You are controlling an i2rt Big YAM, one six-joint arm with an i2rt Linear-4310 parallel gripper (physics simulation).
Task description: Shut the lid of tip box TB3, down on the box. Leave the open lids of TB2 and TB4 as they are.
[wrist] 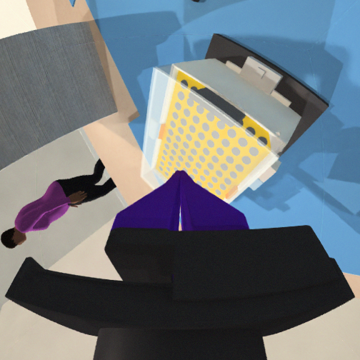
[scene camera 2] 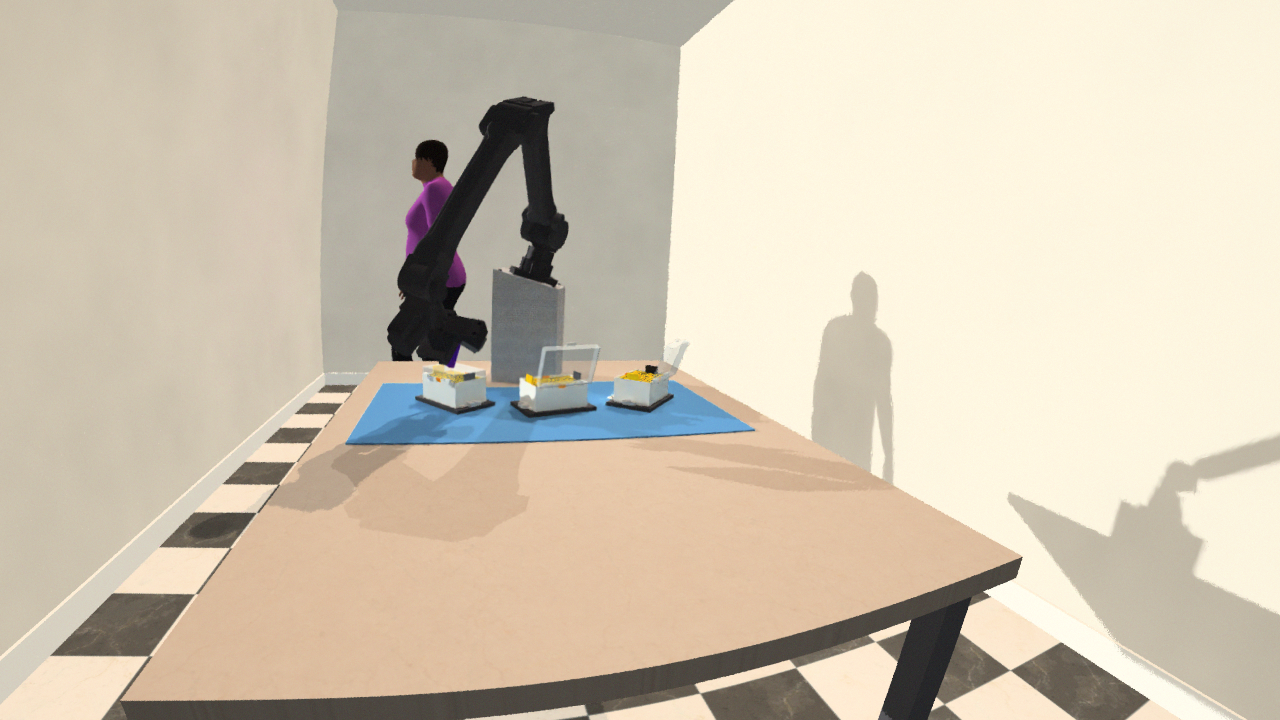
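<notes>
Tip box TB3 is the white box at the left in scene camera 2. Its clear lid lies over the yellow tip rack; in the wrist view it looks slightly tilted, and I cannot tell whether it is fully down. My gripper is shut and empty. Its purple fingertips are over the lid's near edge in the wrist view; contact is unclear. The middle box and right box have raised clear lids, the middle lid and right lid. Their labels are unreadable.
The boxes stand on black bases on a blue mat on the wooden table. A grey pedestal stands behind them. A person in purple stands beyond the table.
</notes>
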